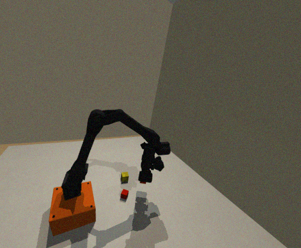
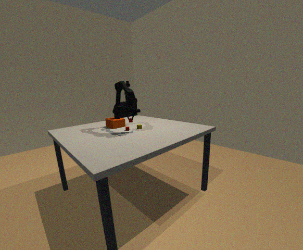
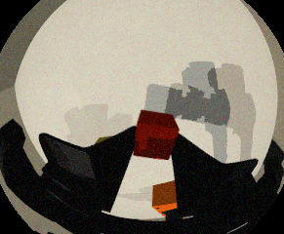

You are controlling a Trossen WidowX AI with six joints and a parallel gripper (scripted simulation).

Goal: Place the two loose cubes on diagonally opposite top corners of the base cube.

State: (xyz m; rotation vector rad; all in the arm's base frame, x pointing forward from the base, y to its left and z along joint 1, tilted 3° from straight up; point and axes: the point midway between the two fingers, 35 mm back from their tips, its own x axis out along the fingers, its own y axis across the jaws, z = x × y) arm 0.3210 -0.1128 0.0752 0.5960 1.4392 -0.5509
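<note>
My gripper tip is 2 cm past the yellow cube, 15 cm to the right of it and 10 cm above it. The rest, counted from my gripper tip: red cube right at my gripper tip.
</note>
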